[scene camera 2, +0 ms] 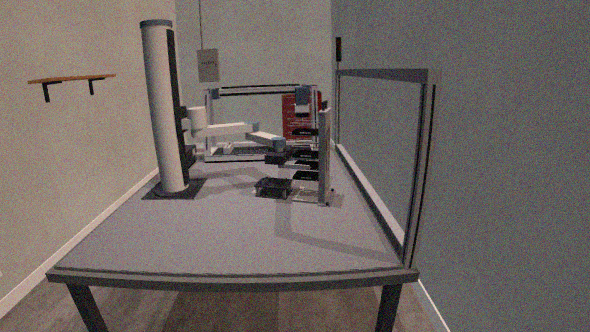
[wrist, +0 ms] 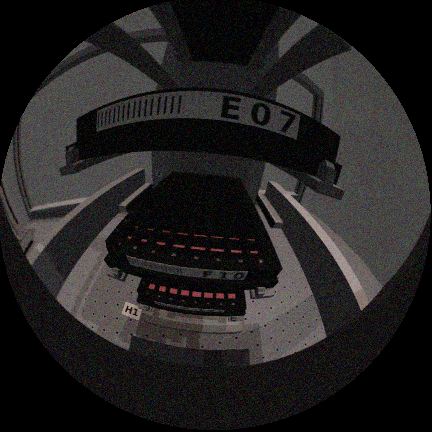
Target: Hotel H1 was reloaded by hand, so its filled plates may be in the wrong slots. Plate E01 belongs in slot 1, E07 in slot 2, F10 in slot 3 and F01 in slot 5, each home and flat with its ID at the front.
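Frame: origin at the arm's base, x ahead, y left, z up, level; metres.
Where they show: gripper, fingertip midpoint: (scene camera 2: 312,163) (wrist: 203,181); arm's base, link origin: (scene camera 2: 176,190).
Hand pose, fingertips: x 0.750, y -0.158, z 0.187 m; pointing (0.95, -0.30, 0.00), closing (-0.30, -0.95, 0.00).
Observation:
Things, the pixels of their centre, and the offset from my fingertips.
- Hotel H1, body centre: (wrist: 220,119) (scene camera 2: 314,152) dz +0.058, dx +0.009, dy -0.011 m
- Plate E07, body centre: (wrist: 204,131) (scene camera 2: 307,154) dz +0.043, dx -0.022, dy +0.008 m
- Plate F10, body centre: (wrist: 198,203) (scene camera 2: 307,164) dz -0.010, dx -0.022, dy +0.008 m
- lower dark plate, body centre: (wrist: 196,249) (scene camera 2: 307,175) dz -0.063, dx -0.022, dy +0.008 m
- high dark plate, body centre: (scene camera 2: 307,131) dz +0.149, dx -0.022, dy +0.008 m
Hotel H1 (scene camera 2: 324,155) stands at the right of the table, with several dark plates stacked in it. Plate E07 (wrist: 200,132) lies across the upper part of the wrist view, its ID label facing front. Plate F10 (wrist: 192,215) lies flat one level below, its ID also at the front. A lower dark plate (wrist: 192,301) shows under F10; its ID cannot be read. A high dark plate (scene camera 2: 305,132) (wrist: 220,32) is above E07, its ID hidden. My gripper (scene camera 2: 300,165) (wrist: 203,181) is open and reaches into the hotel, its fingers on either side of F10, with nothing gripped.
A low black stand (scene camera 2: 273,187) is on the table, left of the hotel's base. The arm's white column (scene camera 2: 162,110) stands at the left. A gantry frame (scene camera 2: 260,92) is behind the hotel, and a framed clear panel (scene camera 2: 422,170) runs along the right edge.

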